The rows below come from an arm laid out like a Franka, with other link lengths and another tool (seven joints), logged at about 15 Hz.
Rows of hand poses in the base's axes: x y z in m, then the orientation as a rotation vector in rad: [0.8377, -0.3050, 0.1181, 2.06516, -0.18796, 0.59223]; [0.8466, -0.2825, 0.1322, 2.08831, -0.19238, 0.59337]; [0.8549, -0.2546, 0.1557, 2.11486, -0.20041, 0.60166]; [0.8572, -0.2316, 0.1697, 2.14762, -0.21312, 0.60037]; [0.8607, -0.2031, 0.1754, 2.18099, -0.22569, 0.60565]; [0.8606, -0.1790, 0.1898, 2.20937, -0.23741, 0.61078]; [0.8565, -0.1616, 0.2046, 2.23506, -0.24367, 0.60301]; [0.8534, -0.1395, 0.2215, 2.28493, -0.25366, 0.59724]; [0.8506, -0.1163, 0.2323, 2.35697, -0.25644, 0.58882]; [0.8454, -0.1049, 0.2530, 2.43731, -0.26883, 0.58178]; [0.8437, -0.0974, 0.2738, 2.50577, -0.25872, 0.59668]
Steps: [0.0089, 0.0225, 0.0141, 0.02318, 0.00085, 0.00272]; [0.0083, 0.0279, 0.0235, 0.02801, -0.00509, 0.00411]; [0.0023, 0.0230, 0.0140, 0.03412, 0.00083, -0.00146]; [0.0035, 0.0285, 0.0057, 0.03532, -0.00373, 0.00151]; [-0.0001, 0.0241, 0.0144, 0.03036, -0.00397, 0.00093]; [-0.0041, 0.0174, 0.0148, 0.02516, 0.00664, -0.00072]; [-0.0031, 0.0221, 0.0169, 0.04922, 0.00672, 0.00358]; [-0.0028, 0.0232, 0.0108, 0.06820, 0.01276, 0.01327]; [-0.0052, 0.0114, 0.0207, 0.07869, 0.00936, 0.00948]; [-0.0017, 0.0075, 0.0208, 0.06407, -0.00237, 0.02772]
